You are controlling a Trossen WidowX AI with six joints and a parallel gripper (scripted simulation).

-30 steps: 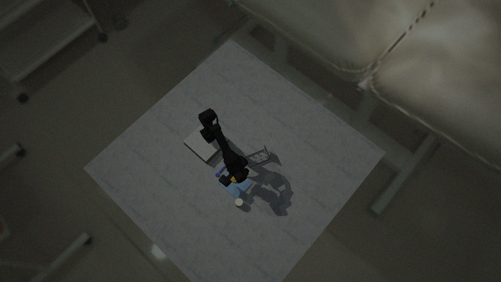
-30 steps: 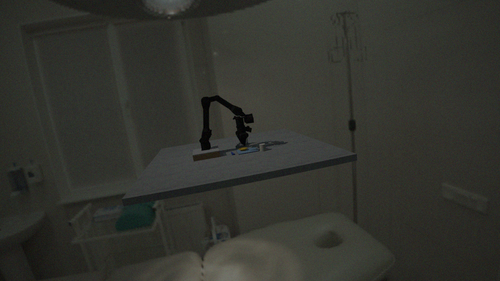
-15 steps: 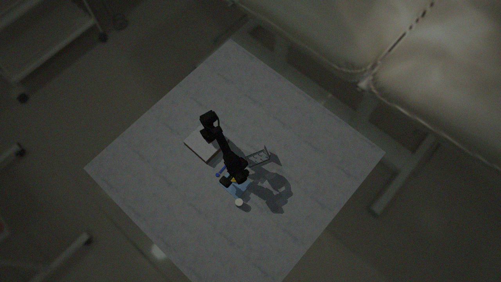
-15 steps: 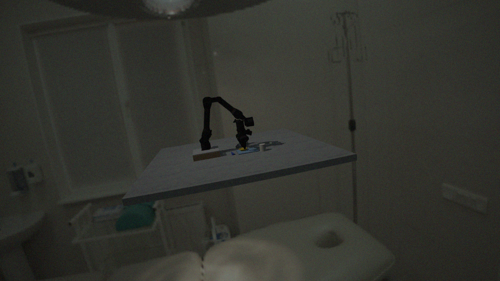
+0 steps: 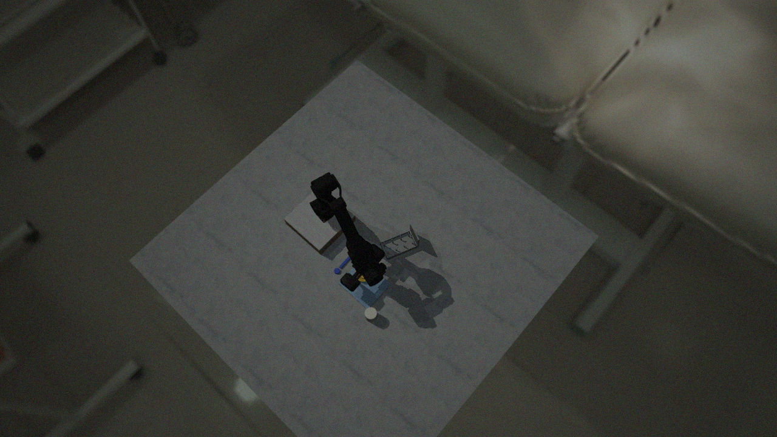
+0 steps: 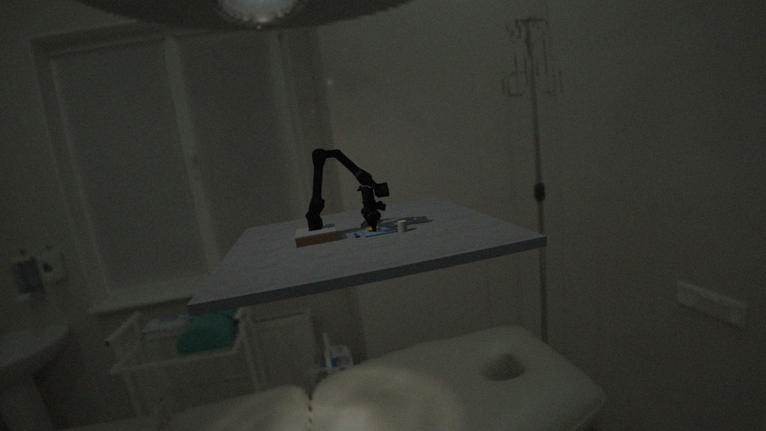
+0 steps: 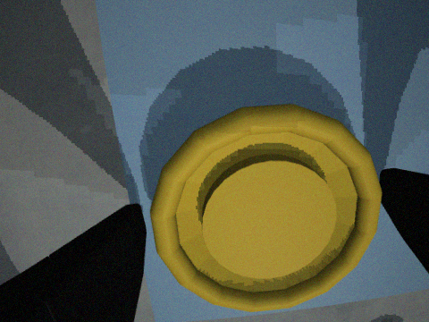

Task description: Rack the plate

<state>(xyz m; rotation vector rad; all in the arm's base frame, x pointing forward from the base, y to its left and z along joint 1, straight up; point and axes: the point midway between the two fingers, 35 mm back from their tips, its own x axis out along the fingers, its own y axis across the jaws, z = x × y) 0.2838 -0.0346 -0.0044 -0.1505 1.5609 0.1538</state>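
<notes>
Right now the light blue mat is 3 cm ahead of my gripper tip, 2 cm to the right of it and 1 cm below it. Also, from my gripper tip: small white cup 14 cm ahead, 8 cm to the right, 2 cm above; yellow plate 1 cm above; grey dish rack 1 cm behind, 18 cm to the left, 1 cm above.
</notes>
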